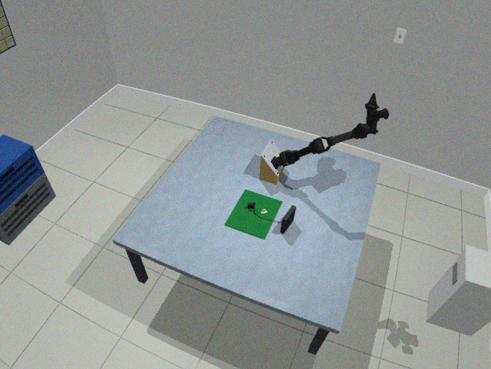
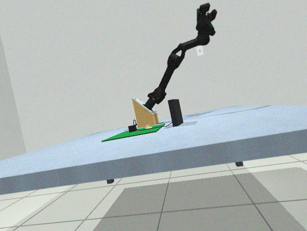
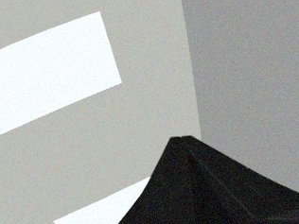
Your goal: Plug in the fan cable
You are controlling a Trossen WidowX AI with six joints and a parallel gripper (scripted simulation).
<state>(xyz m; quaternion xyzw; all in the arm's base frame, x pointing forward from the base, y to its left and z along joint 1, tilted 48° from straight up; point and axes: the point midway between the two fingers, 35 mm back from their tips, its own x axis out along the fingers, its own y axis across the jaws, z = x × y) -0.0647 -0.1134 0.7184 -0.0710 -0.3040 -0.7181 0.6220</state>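
The black fan plug is 690 mm below my gripper tip, 470 mm to the right of it and 430 mm ahead of it. Also, from my gripper tip: black fan (650 mm below, 460 mm ahead, 230 mm to the right); then green board (720 mm below, 460 mm ahead, 430 mm to the right); then white four-pin header (710 mm below, 430 mm ahead, 380 mm to the right).
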